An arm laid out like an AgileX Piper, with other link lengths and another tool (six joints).
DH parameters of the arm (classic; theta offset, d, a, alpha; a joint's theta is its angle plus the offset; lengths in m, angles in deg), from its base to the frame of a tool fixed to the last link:
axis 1: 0 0.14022 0 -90
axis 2: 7.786 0 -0.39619 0
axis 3: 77.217 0 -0.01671 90
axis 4: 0 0.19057 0 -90
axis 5: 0 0 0 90
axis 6: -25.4 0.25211 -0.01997 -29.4
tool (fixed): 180 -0.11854 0 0
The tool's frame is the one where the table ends.
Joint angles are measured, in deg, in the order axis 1, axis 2, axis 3, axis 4, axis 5, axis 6. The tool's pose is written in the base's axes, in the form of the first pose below.
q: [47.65 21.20 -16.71 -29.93 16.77 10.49]
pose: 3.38 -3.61 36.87 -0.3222 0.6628 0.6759 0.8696 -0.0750 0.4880
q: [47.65 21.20 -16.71 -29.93 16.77 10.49]
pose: 3.38 -3.61 36.87 -0.3222 0.6628 0.6759 0.8696 -0.0750 0.4880
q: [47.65 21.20 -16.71 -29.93 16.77 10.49]
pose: 3.38 -3.61 36.87 -0.3222 0.6628 0.6759 0.8696 -0.0750 0.4880
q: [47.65 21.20 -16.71 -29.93 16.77 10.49]
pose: 3.38 -3.61 36.87 -0.3222 0.6628 0.6759 0.8696 -0.0750 0.4880
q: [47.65 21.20 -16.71 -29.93 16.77 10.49]
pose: 3.38 -3.61 36.87 -0.3222 0.6628 0.6759 0.8696 -0.0750 0.4880
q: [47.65 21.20 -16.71 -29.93 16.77 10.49]
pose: 3.38 -3.61 36.87 -0.3222 0.6628 0.6759 0.8696 -0.0750 0.4880
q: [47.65 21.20 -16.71 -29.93 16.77 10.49]
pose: 3.38 -3.61 36.87 -0.3222 0.6628 0.6759 0.8696 -0.0750 0.4880
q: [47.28 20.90 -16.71 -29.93 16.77 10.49]
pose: 3.28 -3.72 36.86 -0.3203 0.6623 0.6773 0.8674 -0.0825 0.4908
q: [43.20 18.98 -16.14 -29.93 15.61 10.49]
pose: 2.38 -4.32 36.76 -0.2997 0.6615 0.6875 0.8457 -0.1494 0.5124
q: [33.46 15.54 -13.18 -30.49 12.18 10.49]
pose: 0.46 -4.85 35.73 -0.2428 0.6798 0.6921 0.7868 -0.2793 0.5504
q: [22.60 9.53 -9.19 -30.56 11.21 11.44]
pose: -2.06 -5.47 33.21 -0.1445 0.6891 0.7101 0.6995 -0.4365 0.5659
